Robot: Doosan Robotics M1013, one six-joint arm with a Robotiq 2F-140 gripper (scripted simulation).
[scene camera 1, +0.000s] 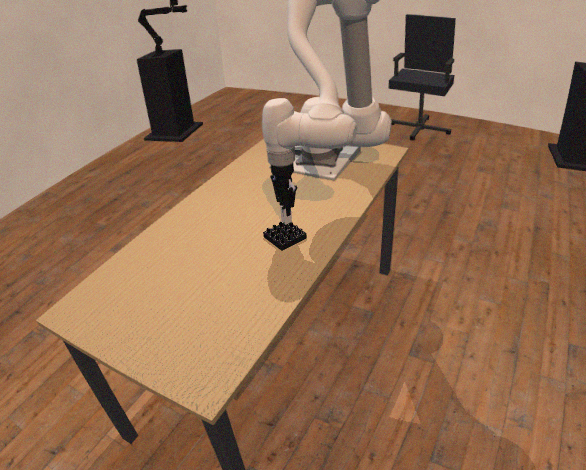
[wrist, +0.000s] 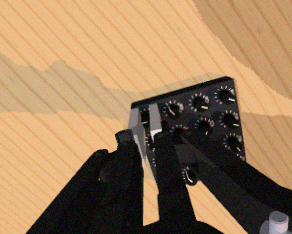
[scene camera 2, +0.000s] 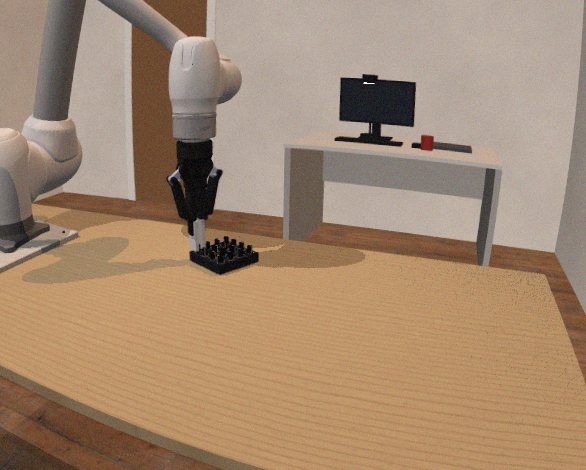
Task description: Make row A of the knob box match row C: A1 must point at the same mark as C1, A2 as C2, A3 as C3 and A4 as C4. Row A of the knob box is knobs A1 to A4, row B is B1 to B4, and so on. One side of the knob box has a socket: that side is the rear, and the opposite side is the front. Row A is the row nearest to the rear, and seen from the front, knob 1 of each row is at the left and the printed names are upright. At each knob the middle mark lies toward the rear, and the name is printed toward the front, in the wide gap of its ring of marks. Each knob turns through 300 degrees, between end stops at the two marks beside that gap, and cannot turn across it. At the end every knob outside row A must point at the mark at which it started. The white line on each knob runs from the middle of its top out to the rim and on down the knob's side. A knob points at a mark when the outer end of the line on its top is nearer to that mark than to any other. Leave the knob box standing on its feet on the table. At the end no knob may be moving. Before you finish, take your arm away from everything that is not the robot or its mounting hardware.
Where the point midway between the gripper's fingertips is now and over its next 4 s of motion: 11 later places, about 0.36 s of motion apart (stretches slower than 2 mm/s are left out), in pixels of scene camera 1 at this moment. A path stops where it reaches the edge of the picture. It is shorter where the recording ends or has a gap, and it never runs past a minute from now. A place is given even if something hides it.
My gripper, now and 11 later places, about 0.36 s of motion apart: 286, 221; 286, 218; 286, 213; 286, 212; 285, 211; 285, 211; 285, 210; 285, 209; 285, 209; 285, 208; 285, 207; 285, 208
